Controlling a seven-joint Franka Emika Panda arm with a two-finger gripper.
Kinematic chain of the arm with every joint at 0, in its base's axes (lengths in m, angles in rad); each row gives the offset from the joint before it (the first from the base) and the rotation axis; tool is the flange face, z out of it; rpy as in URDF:
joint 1: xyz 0 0 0.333 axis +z
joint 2: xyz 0 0 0 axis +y
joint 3: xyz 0 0 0.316 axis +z
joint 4: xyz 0.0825 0 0 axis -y
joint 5: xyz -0.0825 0 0.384 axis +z
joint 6: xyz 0 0 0 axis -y
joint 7: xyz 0.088 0 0 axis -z
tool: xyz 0 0 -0.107 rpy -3.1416 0 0
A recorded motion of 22 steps. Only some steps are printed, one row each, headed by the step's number.
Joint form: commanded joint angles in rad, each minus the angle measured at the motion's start. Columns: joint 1, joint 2, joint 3, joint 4, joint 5, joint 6, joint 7.
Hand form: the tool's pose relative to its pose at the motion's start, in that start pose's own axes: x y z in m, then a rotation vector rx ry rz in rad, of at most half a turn. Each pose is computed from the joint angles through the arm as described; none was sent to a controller.
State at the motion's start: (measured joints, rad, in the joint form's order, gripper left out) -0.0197 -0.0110 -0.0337 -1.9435 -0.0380 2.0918 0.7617
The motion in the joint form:
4: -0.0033 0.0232 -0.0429 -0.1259 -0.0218 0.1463 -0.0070
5: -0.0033 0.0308 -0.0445 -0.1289 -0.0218 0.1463 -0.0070
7: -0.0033 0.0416 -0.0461 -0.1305 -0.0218 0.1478 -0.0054
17: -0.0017 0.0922 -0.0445 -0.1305 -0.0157 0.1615 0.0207
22: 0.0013 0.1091 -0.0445 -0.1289 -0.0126 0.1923 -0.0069
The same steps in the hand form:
4: 0.0045 0.0284 0.0582 -0.0195 0.0121 0.0202
5: 0.0043 0.0295 0.0639 -0.0271 0.0045 0.0213
7: 0.0046 0.0301 0.0707 -0.0350 -0.0030 0.0238
17: 0.0033 0.0271 0.0985 -0.0579 -0.0313 0.0481
22: 0.0045 0.0231 0.1049 -0.0454 -0.0219 0.0186

